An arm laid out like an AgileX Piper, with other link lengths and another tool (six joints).
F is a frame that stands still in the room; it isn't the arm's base.
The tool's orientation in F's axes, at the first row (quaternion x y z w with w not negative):
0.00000, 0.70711, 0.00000, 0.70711
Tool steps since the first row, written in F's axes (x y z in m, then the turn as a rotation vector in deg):
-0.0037, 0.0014, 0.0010, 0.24, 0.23, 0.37
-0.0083, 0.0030, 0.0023, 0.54, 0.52, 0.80
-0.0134, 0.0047, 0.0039, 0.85, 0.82, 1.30
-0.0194, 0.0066, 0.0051, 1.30, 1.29, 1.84
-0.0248, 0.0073, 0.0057, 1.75, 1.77, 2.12
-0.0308, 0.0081, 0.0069, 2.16, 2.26, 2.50
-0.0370, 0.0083, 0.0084, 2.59, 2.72, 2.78
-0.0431, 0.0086, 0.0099, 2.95, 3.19, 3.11
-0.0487, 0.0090, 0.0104, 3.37, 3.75, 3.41
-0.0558, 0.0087, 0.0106, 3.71, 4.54, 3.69
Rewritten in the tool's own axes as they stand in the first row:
-0.0010, 0.0014, -0.0037, -0.37, 0.23, 0.24
-0.0023, 0.0030, -0.0083, -0.80, 0.52, 0.54
-0.0039, 0.0047, -0.0134, -1.30, 0.82, 0.85
-0.0051, 0.0066, -0.0194, -1.84, 1.29, 1.30
-0.0057, 0.0073, -0.0248, -2.12, 1.77, 1.75
-0.0069, 0.0081, -0.0308, -2.50, 2.26, 2.16
-0.0084, 0.0083, -0.0370, -2.78, 2.72, 2.59
-0.0099, 0.0086, -0.0431, -3.11, 3.19, 2.95
-0.0104, 0.0090, -0.0487, -3.41, 3.75, 3.37
-0.0106, 0.0087, -0.0558, -3.69, 4.54, 3.71

